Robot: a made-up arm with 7 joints.
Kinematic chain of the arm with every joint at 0, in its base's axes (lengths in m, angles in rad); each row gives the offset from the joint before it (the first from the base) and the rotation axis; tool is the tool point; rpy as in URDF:
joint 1: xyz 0 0 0.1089 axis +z
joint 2: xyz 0 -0.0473 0.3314 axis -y
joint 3: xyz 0 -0.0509 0.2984 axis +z
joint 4: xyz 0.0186 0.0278 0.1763 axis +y
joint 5: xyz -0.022 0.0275 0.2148 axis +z
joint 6: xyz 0 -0.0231 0.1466 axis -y
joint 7: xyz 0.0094 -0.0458 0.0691 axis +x
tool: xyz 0 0 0 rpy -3.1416 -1.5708 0
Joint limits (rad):
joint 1: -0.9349..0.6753
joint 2: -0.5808..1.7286
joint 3: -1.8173..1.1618
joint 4: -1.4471..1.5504
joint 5: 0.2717..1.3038
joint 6: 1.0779..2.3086
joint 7: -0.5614..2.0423
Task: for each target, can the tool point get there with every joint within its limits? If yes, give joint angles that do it. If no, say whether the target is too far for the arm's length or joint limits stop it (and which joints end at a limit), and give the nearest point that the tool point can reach.
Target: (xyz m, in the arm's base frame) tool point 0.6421 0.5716 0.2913
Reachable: no: joint limits stop it (at a limit: joint 1, joint 2, joint 4, joint 5, joint 6) | nearest point 0.4801 0.3538 0.5915 | short by 0.405 m
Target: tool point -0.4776 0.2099 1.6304
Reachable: no: too far | nearest point -0.3367 0.1382 1.2586 | short by 0.404 m
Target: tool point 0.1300 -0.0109 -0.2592
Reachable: no: joint limits stop it (at a limit: joint 1, joint 2, joint 4, joint 5) | nearest point -0.2506 -0.3207 -0.0101 | short by 0.550 m
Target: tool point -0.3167 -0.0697 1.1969
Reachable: yes | joints -0.0910 0.2932 -0.5715 -0.1675 0.7432 1.8974 -0.0711
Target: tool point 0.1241 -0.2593 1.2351
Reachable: yes | joints -0.5996 -0.2661 -0.1176 0.1437 0.6690 1.7789 1.1054
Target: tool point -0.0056 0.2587 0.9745
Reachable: yes | joints -0.7288 0.0772 -1.2411 -1.2028 0.4222 2.0546 0.4826
